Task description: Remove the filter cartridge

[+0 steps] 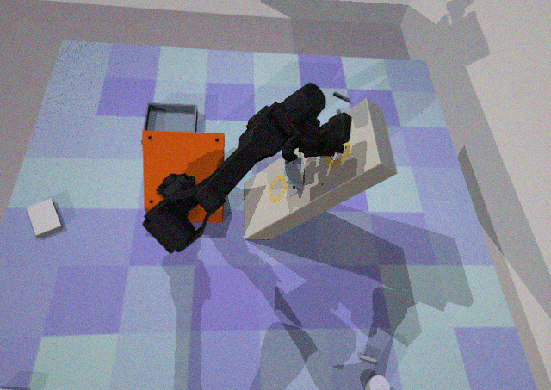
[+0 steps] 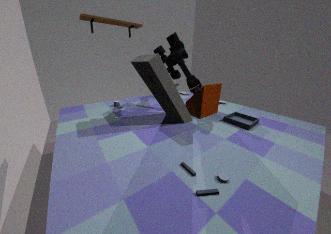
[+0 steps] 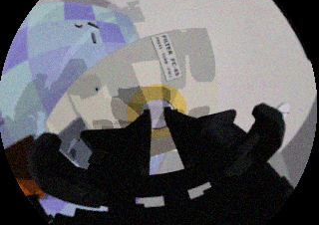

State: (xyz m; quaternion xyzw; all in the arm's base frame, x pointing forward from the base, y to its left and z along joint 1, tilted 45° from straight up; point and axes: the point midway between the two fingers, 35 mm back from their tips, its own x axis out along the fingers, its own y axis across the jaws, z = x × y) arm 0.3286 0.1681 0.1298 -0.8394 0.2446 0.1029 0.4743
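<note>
Right now my gripper tip is 9 cm past the grey bracket, 1 cm to the left of it and 9 cm above it. Also, from my gripper tip: filter cartridge: 1 cm ahead, 1 cm below; tray: 45 cm behind, 25 cm to the left, 27 cm below.
</note>
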